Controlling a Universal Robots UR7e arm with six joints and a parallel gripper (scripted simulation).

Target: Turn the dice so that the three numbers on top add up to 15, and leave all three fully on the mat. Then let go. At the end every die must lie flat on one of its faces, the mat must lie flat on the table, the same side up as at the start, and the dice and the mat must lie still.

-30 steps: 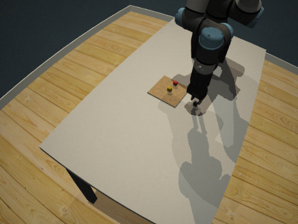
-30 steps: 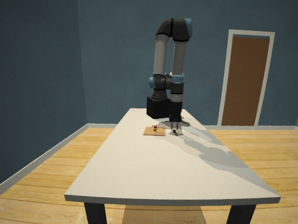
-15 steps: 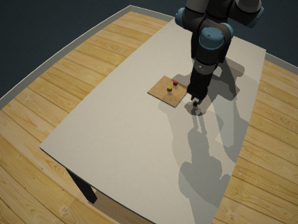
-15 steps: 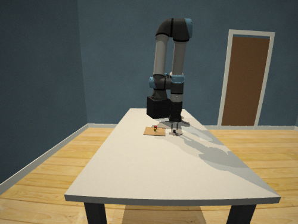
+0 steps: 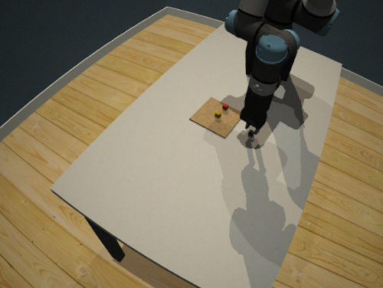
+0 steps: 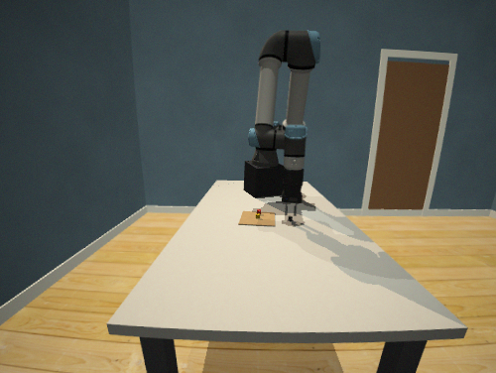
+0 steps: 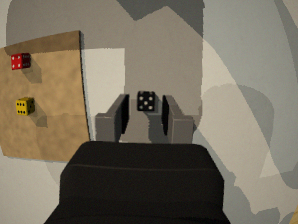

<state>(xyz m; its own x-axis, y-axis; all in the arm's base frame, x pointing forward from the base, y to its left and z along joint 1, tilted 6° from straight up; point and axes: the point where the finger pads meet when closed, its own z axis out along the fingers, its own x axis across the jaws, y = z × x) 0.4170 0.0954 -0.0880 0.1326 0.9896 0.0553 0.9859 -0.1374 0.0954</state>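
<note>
The black die lies 3 cm below my hand. From my hand the other things lie so: yellow die 13 cm to the right, 3 cm below, 1 cm behind; then red die 13 cm to the right, 6 cm behind, 3 cm below; then brown mat 13 cm to the right, 4 cm below, 1 cm behind.
</note>
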